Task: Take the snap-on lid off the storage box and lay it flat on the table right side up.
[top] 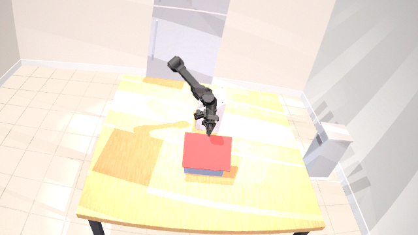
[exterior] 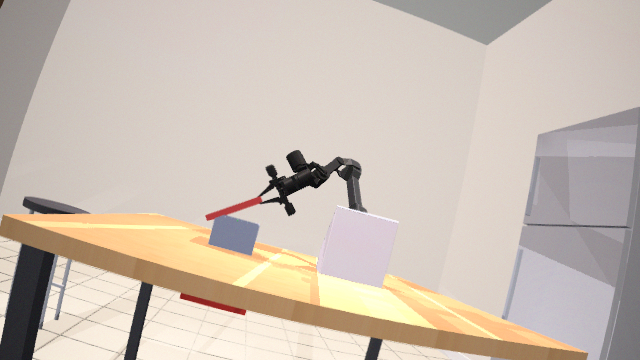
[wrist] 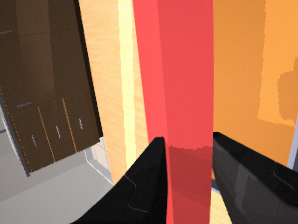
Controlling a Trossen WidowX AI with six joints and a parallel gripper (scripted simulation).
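My gripper tip is now 70 mm short of the lid, 10 mm to the left of it and 40 mm above it. Also, from my gripper tip: storage box 50 mm ahead, 130 mm below.
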